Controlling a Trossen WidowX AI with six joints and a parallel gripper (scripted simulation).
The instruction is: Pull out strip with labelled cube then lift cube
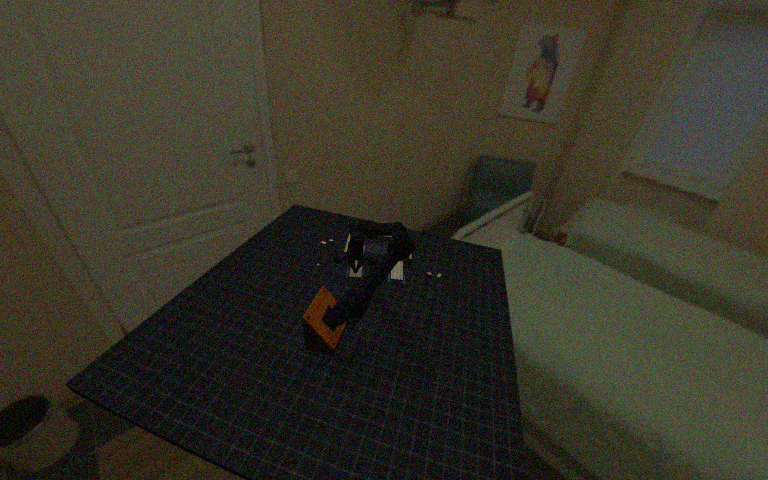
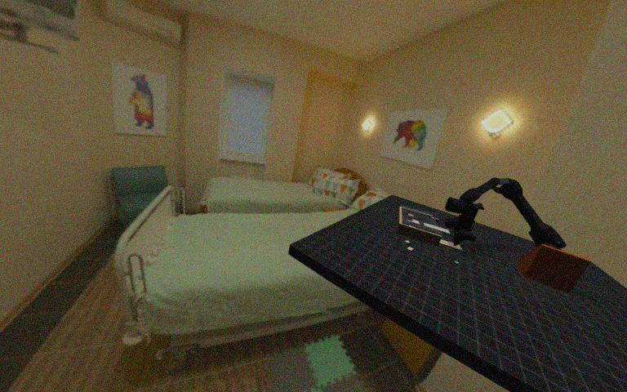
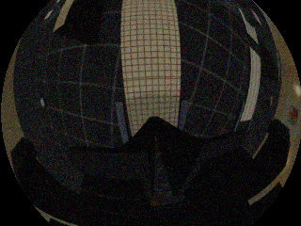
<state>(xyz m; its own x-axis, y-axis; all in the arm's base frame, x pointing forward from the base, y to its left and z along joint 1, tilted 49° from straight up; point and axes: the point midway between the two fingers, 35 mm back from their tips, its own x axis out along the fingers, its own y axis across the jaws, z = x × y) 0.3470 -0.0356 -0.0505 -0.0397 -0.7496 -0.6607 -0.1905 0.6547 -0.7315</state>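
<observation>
The pale strip lies 100 mm ahead of my gripper tip and 20 mm to the left of it.
</observation>
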